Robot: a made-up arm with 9 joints.
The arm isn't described. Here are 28 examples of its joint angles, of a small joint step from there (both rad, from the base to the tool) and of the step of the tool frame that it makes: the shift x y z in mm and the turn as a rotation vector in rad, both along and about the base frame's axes.
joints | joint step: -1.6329 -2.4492 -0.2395 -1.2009 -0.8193 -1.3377 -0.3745 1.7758 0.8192 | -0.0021 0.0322 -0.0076 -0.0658 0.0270 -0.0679 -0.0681 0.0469 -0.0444
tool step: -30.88 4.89 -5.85 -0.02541 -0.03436 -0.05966
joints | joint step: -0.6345 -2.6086 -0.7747 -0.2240 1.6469 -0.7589 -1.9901 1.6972 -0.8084 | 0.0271 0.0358 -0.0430 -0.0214 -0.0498 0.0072 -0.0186 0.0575 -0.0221
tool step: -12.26 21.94 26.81 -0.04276 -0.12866 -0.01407
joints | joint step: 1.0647 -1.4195 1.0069 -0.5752 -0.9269 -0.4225 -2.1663 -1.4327 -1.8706 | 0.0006 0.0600 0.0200 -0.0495 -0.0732 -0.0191 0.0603 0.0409 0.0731
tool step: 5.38 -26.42 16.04 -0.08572 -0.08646 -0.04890
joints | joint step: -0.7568 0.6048 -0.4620 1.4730 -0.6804 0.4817 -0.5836 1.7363 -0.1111 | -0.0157 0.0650 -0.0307 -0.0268 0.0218 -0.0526 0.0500 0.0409 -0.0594
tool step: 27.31 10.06 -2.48 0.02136 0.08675 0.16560
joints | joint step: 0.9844 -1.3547 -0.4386 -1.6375 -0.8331 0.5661 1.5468 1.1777 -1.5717 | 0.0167 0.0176 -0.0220 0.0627 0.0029 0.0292 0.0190 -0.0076 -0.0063
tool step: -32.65 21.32 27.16 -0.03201 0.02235 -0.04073
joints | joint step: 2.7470 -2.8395 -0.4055 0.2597 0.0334 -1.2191 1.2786 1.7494 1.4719 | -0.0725 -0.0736 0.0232 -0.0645 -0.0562 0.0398 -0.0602 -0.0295 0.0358
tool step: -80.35 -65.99 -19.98 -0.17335 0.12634 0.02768
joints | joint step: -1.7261 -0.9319 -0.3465 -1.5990 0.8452 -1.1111 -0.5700 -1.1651 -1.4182 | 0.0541 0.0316 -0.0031 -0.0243 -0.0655 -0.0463 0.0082 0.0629 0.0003
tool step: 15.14 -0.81 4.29 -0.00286 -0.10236 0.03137
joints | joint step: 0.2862 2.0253 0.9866 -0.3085 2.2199 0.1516 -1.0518 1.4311 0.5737 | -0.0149 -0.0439 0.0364 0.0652 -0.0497 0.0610 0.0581 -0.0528 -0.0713
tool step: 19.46 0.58 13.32 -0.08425 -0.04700 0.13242
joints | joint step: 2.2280 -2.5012 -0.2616 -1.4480 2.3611 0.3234 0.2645 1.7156 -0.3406 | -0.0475 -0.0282 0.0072 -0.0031 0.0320 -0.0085 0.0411 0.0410 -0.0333
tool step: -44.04 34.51 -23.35 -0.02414 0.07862 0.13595
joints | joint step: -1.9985 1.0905 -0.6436 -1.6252 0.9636 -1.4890 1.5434 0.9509 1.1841 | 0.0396 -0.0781 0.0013 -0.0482 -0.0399 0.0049 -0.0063 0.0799 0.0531
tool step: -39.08 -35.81 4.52 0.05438 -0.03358 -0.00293
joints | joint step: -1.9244 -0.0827 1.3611 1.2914 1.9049 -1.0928 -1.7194 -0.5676 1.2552 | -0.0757 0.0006 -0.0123 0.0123 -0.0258 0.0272 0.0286 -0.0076 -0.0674
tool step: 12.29 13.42 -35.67 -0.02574 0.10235 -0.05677
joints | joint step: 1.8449 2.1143 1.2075 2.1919 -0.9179 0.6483 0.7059 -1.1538 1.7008 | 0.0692 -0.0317 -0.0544 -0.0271 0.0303 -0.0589 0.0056 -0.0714 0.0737
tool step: 62.19 62.51 40.37 0.07638 -0.20538 0.13156
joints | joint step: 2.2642 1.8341 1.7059 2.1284 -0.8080 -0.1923 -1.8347 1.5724 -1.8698 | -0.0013 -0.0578 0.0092 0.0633 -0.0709 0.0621 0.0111 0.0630 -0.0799
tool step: -0.78 43.93 -20.14 -0.06198 -0.08073 -0.03922
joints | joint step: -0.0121 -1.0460 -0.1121 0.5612 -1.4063 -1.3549 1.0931 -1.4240 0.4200 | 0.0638 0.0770 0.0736 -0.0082 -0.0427 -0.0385 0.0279 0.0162 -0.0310
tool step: 32.46 -36.37 -58.43 -0.10064 -0.00844 -0.09532
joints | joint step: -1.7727 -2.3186 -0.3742 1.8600 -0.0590 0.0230 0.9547 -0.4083 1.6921 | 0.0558 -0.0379 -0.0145 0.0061 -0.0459 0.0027 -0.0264 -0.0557 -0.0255
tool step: -20.51 -12.43 5.04 -0.02047 0.02507 0.02533
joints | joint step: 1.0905 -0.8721 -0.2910 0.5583 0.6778 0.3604 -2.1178 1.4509 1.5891 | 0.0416 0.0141 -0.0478 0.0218 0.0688 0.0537 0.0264 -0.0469 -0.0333
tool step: 14.52 -11.81 28.24 -0.18204 -0.02064 0.00979
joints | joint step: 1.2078 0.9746 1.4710 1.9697 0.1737 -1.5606 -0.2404 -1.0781 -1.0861 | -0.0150 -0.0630 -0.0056 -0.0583 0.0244 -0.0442 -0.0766 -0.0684 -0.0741
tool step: 30.57 -10.82 31.50 0.08381 0.00944 -0.13204
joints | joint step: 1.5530 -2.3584 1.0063 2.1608 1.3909 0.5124 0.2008 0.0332 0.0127 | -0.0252 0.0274 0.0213 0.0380 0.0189 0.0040 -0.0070 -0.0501 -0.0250
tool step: 25.80 -11.89 -13.86 -0.02768 0.07343 -0.06343
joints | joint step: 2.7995 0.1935 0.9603 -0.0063 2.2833 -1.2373 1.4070 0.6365 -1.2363 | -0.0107 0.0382 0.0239 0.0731 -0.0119 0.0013 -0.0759 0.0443 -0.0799
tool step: -0.43 -27.08 -19.92 -0.06452 0.01172 0.08524
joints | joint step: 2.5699 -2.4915 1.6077 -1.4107 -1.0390 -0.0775 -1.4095 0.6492 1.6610 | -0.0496 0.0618 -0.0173 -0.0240 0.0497 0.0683 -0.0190 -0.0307 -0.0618
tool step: 4.10 -2.68 -1.67 -0.05747 -0.07201 -0.03932
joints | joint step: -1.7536 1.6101 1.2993 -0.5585 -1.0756 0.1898 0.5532 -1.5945 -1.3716 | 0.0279 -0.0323 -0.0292 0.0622 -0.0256 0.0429 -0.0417 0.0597 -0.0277
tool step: 69.30 29.85 -8.31 -0.06307 0.01585 -0.19242
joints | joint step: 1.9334 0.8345 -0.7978 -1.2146 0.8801 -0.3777 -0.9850 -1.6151 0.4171 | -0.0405 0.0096 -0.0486 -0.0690 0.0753 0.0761 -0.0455 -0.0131 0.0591
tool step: 8.99 -1.83 2.10 -0.02908 0.19053 0.04468
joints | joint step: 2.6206 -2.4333 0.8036 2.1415 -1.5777 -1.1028 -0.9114 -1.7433 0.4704 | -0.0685 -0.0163 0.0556 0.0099 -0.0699 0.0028 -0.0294 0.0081 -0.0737
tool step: -28.30 15.21 4.12 0.02962 0.23886 -0.02453
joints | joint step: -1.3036 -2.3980 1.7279 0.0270 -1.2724 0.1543 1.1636 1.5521 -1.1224 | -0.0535 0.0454 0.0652 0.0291 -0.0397 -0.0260 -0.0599 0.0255 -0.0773
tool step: -81.54 13.80 43.78 0.05027 0.10463 0.04583
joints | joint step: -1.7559 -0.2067 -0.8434 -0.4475 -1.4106 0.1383 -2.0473 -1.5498 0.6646 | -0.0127 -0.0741 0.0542 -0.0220 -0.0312 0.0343 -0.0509 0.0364 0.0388
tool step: -2.37 -31.28 4.38 -0.09768 0.03586 -0.03418
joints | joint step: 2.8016 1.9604 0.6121 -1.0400 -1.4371 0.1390 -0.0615 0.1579 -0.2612 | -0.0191 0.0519 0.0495 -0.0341 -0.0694 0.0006 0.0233 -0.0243 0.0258
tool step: -17.75 14.87 -10.98 0.02819 -0.00419 -0.07519
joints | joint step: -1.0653 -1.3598 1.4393 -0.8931 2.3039 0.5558 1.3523 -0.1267 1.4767 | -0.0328 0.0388 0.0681 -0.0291 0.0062 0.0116 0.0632 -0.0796 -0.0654
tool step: -12.81 -71.99 5.59 0.01570 0.01444 0.07693
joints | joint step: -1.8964 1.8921 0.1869 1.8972 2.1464 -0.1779 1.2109 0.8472 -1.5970 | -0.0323 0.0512 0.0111 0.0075 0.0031 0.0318 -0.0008 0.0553 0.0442
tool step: 22.68 12.66 -18.74 0.04308 -0.08842 -0.00080
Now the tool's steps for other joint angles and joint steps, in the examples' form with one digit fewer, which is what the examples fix.
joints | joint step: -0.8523 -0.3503 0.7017 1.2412 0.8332 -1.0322 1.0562 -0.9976 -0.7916 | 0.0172 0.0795 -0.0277 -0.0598 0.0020 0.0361 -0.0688 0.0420 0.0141
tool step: -16.0 18.2 33.8 0.0377 -0.0347 0.0391
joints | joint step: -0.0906 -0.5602 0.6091 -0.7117 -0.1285 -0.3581 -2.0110 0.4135 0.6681 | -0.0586 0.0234 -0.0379 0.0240 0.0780 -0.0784 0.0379 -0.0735 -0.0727
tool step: 45.6 -14.8 27.4 -0.0533 -0.0027 0.0909
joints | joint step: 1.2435 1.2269 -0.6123 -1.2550 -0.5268 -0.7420 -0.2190 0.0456 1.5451 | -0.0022 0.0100 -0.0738 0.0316 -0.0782 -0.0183 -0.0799 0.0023 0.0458
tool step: 10.7 -44.2 45.2 0.0130 -0.0725 -0.0850
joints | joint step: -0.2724 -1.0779 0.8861 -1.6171 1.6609 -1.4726 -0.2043 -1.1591 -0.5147 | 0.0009 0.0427 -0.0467 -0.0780 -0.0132 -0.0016 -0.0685 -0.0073 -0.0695
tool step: 48.2 -47.9 2.7 -0.1133 -0.0795 0.2116
